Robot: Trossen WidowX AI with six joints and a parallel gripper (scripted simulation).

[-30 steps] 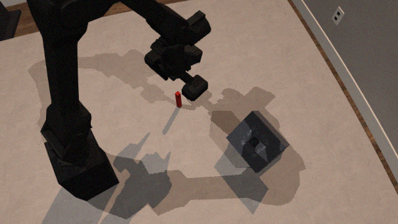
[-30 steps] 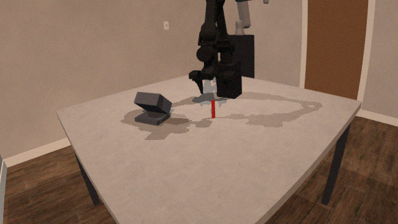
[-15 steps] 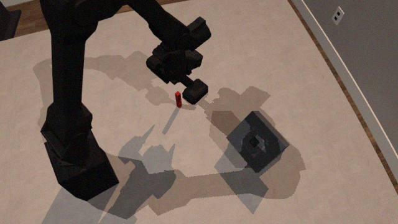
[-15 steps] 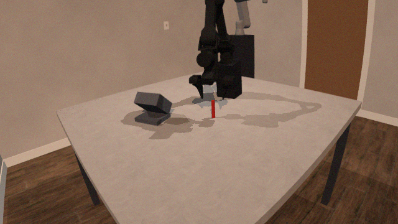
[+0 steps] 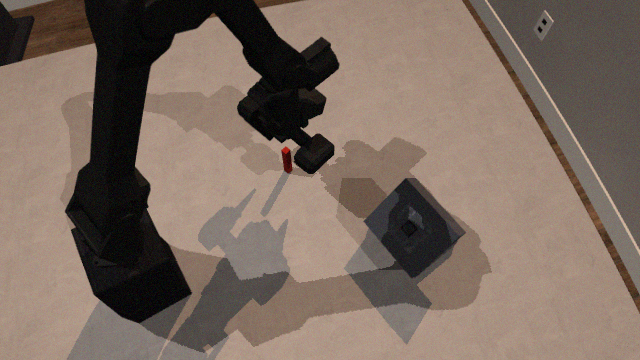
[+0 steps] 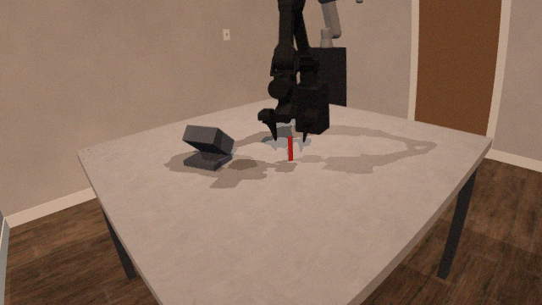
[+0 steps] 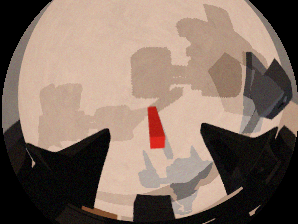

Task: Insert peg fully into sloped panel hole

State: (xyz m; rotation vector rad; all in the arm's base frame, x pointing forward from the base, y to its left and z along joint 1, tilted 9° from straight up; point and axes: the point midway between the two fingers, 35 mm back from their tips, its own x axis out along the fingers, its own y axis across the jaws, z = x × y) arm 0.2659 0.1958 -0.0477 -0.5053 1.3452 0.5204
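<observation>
My gripper is now 60 mm above the red peg. Round my hand: dark base plate: 220 mm ahead, 170 mm to the right, 90 mm below.
</observation>
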